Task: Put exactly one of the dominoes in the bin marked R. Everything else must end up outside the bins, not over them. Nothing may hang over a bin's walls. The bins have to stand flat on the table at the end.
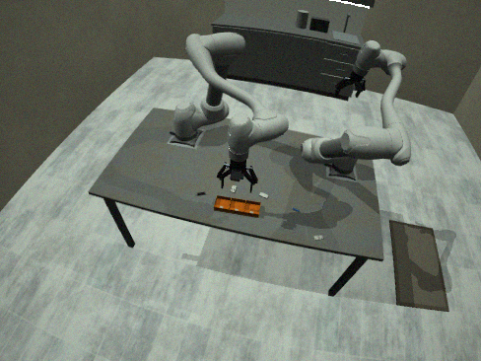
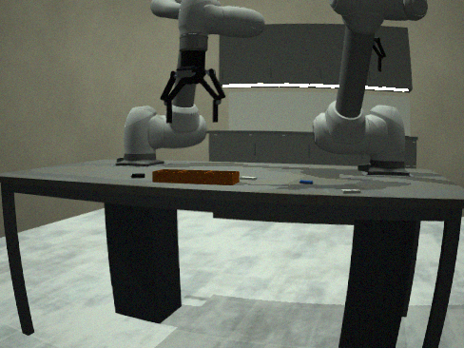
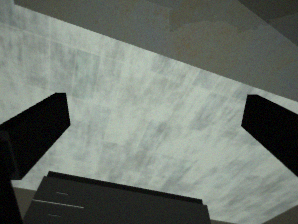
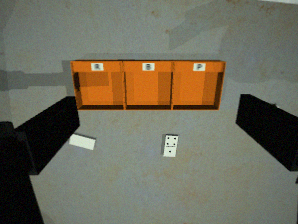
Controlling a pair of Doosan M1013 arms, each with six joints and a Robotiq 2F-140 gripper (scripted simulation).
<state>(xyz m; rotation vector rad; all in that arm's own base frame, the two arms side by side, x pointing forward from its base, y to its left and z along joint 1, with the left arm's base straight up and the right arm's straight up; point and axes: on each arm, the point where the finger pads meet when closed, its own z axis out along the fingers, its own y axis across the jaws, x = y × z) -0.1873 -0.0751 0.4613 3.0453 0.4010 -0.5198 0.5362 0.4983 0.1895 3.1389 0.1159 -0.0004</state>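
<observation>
My right gripper is now 17 cm above the orange bin row, 1 cm to the right of it and 1 cm past it. Also, from my right hand: black object 22 cm to the right, 18 cm below, 5 cm behind; blue object 33 cm to the left, 18 cm below, 9 cm behind.
</observation>
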